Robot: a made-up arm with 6 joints.
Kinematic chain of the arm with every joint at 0, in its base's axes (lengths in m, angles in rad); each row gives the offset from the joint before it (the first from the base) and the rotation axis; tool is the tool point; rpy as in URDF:
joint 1: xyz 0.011 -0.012 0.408 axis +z
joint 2: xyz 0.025 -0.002 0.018 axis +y
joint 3: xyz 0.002 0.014 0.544 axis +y
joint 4: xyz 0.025 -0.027 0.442 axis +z
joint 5: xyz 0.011 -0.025 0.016 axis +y
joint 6: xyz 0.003 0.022 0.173 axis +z
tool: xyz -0.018 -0.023 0.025 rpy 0 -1.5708 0
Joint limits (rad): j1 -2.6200..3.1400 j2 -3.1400..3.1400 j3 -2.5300..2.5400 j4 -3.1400..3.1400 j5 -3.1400..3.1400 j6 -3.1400..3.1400
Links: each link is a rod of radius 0.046 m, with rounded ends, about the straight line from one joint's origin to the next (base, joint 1, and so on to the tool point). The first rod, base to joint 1, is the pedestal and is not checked.
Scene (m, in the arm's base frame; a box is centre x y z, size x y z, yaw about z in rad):
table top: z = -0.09
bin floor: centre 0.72 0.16 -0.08 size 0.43 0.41 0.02 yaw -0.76
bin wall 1: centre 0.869 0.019 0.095 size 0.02 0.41 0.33 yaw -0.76
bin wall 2: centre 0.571 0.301 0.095 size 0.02 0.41 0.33 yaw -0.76
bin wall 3: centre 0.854 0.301 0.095 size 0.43 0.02 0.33 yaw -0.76
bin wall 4: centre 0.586 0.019 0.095 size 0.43 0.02 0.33 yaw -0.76
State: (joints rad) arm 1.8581 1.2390 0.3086 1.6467 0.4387 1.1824
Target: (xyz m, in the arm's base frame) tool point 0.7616 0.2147 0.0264
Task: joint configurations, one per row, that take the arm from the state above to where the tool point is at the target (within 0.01 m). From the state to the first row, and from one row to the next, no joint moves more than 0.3 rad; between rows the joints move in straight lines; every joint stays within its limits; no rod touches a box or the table.
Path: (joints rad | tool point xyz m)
1: 1.5863 1.1368 0.5380 1.6175 0.4023 1.1720 | -0.0973 1.1309 0.5388
2: 1.3146 1.0347 0.7674 1.5882 0.3660 1.1616 | 0.2097 1.0748 0.5056
3: 1.0428 0.9325 0.9969 1.5590 0.3296 1.1512 | 0.4713 0.9271 0.4725
4: 0.7710 0.8304 1.2263 1.5298 0.2933 1.1408 | 0.6592 0.7122 0.4406
5: 0.4993 0.7282 1.4557 1.5005 0.2569 1.1304 | 0.7569 0.4628 0.4107
6: 0.2275 0.6260 1.6851 1.4713 0.2206 1.1200 | 0.7616 0.2147 0.3837
7: 0.2355 0.9051 1.5771 1.4797 0.1865 1.1183 | 0.7830 0.2199 0.2103
8: 0.2435 1.1842 1.4692 1.4882 0.1524 1.1166 | 0.7616 0.2147 0.0264

